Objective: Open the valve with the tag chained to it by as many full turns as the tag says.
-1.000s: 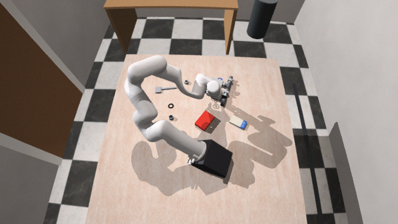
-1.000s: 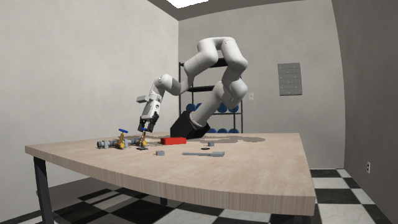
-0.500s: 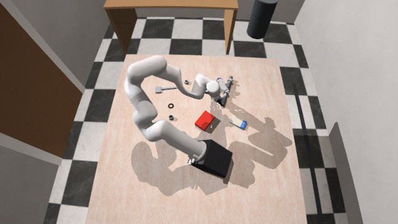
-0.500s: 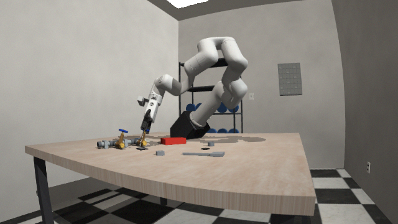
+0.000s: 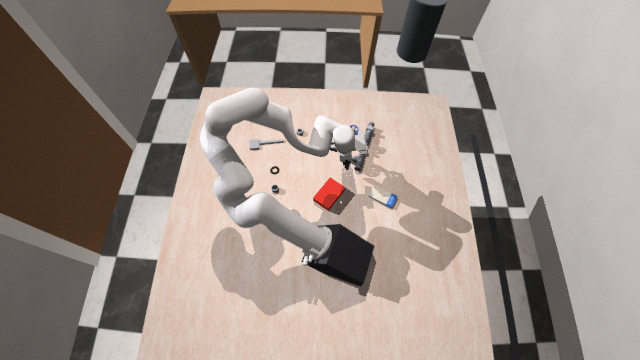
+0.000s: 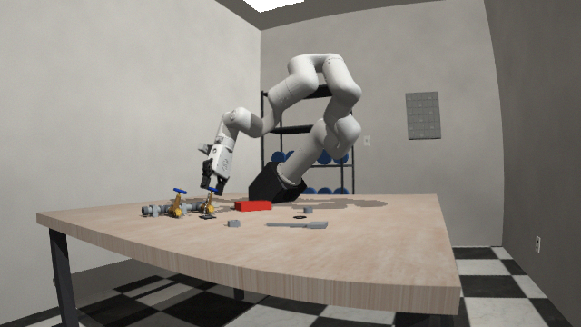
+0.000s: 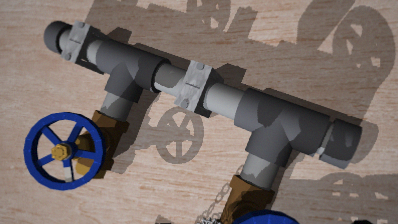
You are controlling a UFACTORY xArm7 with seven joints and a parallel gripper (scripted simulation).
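Now: hand 80 mm above the black tag, 70 mm short of it and 60 mm to the right of it. Round my hand: red block: 170 mm behind, 70 mm below, 20 mm to the left; then white box: 200 mm to the right, 120 mm behind, 80 mm below; then grey flat tool: 390 mm to the left, 80 mm below.
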